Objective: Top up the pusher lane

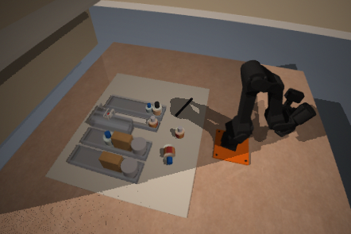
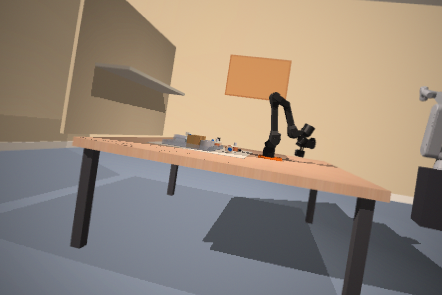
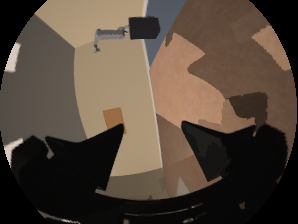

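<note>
The thin black stick is 42 cm ahead of my gripper tip, 15 cm to the left of it and 10 cm below it. Also, from my gripper tip: sprung lane 64 cm ahead, 36 cm to the left, 9 cm below; then pusher plate 60 cm ahead, 36 cm to the left, 6 cm below.
</note>
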